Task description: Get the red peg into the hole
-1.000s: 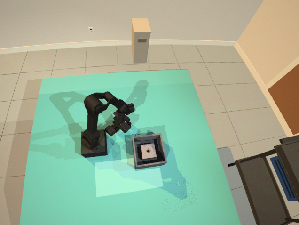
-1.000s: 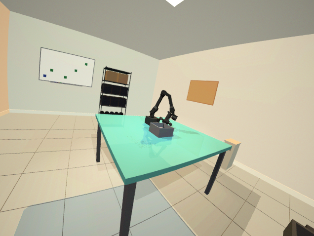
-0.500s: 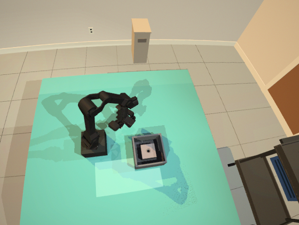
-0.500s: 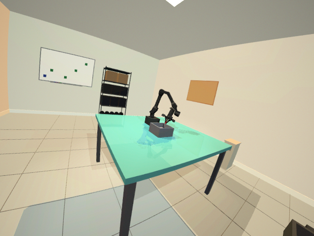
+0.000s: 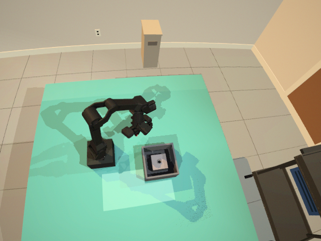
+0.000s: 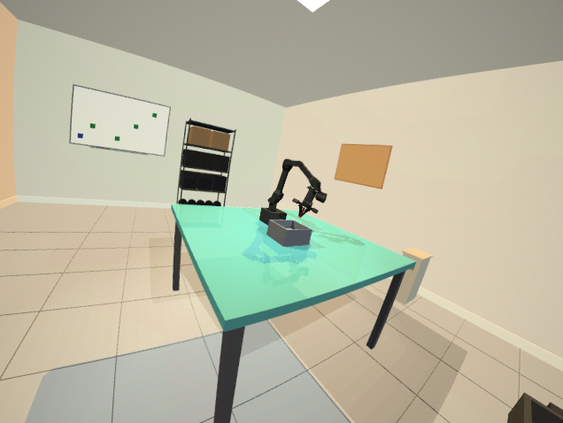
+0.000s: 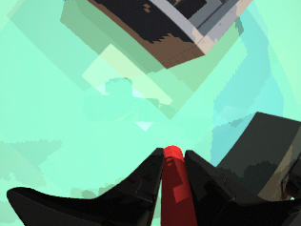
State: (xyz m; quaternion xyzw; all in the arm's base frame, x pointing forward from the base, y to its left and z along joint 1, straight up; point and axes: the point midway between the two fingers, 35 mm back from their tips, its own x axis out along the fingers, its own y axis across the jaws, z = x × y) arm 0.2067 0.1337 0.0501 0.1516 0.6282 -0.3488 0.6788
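My gripper tip is now 140 mm short of the pale plate, 140 mm to the left of it and 70 mm above it. The rest, counted from my gripper tip: red peg 10 mm to the left, 30 mm above; grey box 140 mm ahead, 140 mm to the right, 90 mm below.
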